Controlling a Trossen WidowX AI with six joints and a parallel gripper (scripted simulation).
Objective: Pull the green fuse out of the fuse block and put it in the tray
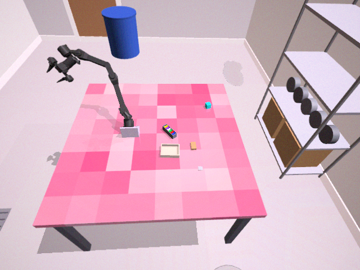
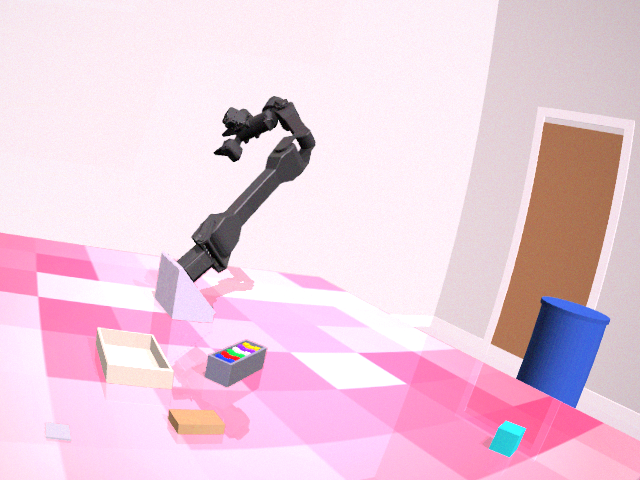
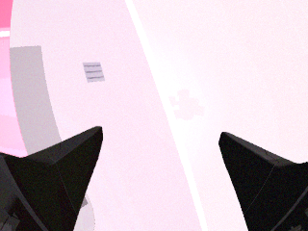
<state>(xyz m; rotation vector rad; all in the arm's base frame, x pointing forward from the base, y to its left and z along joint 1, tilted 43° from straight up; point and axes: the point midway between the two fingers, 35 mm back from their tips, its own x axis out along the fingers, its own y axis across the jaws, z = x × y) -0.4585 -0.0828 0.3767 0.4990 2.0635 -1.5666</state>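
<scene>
The green fuse lies 82 cm ahead of my gripper tip, 32 cm below it and 17 cm to the right of it. Also, from my gripper tip: cream tray: 82 cm ahead, 35 cm below, 34 cm to the right; orange block: 99 cm ahead, 34 cm below, 28 cm to the right; cyan cube: 113 cm ahead, 33 cm below, 16 cm to the left.
</scene>
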